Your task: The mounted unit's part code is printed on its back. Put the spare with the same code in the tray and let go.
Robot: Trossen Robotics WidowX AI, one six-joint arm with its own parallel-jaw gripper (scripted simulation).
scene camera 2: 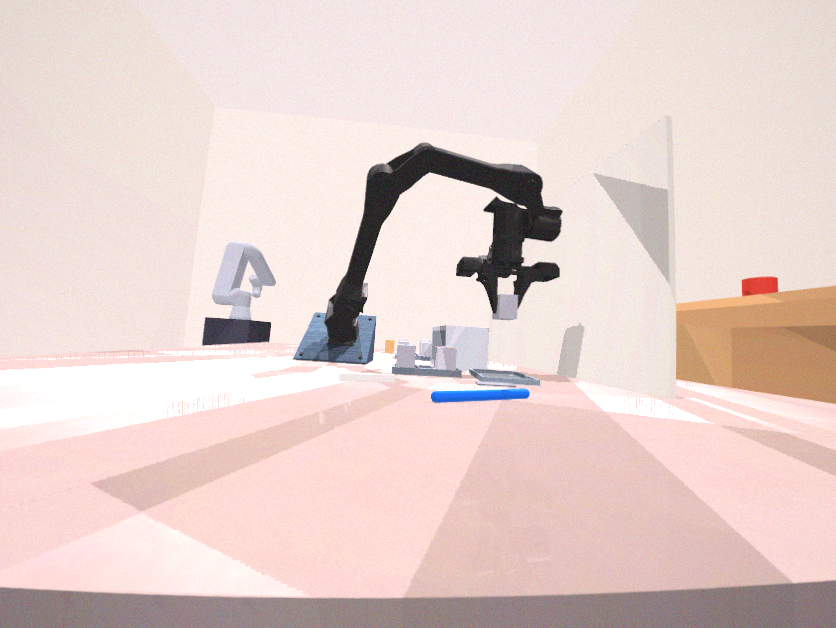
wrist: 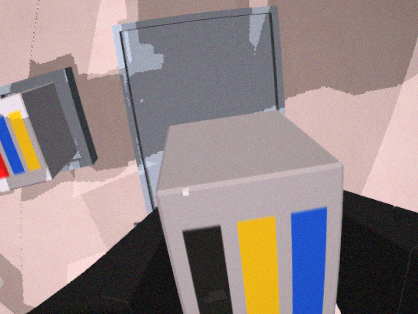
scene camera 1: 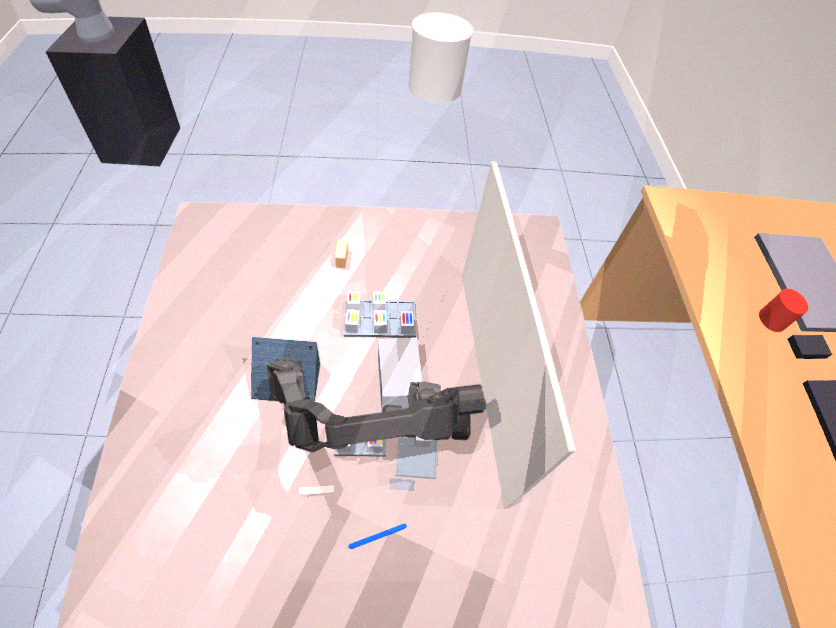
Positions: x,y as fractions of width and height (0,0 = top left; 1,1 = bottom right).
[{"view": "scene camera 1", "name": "grey tray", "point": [0.49,0.73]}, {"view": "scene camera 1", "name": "white mounted unit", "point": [0.48,0.57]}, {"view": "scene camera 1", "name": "tall white panel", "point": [0.64,0.70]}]
